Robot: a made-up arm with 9 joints. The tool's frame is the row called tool.
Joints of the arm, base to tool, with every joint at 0 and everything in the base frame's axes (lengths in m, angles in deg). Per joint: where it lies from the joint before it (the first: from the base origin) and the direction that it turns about. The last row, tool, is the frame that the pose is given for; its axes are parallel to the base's.
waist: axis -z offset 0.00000 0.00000 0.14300
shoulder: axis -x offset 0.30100 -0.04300 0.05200
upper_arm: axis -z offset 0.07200 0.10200 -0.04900
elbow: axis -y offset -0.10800 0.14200 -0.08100
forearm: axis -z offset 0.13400 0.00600 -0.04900
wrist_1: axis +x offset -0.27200 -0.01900 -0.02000
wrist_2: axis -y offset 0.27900 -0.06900 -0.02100
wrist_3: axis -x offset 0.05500 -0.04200 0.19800
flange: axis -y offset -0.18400 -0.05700 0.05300
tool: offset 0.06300 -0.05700 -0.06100
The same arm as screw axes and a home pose.
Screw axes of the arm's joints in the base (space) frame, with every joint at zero. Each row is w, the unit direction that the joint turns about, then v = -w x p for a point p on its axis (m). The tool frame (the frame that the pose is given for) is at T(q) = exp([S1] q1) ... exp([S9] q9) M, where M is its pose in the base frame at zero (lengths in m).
S1: w 0 0 -1 v 0 0 0
S2: w -1 0 0 v 0 -0.195 -0.043
S3: w 0 0 -1 v -0.059 0.373 0
S4: w 0 -1 0 v 0.065 0 -0.265
S5: w 0 0 -1 v -0.207 0.399 0
S6: w 1 0 0 v 0 -0.004 -0.188
S7: w 0 -1 0 v -0.025 0 -0.406
S8: w -1 0 0 v 0 -0.173 0.077
S9: w 0 -1 0 v 0.226 0 -0.277
M =
1 0 0 0.34
0 1 0 -0.037
0 0 1 0.165
0 0 0 1

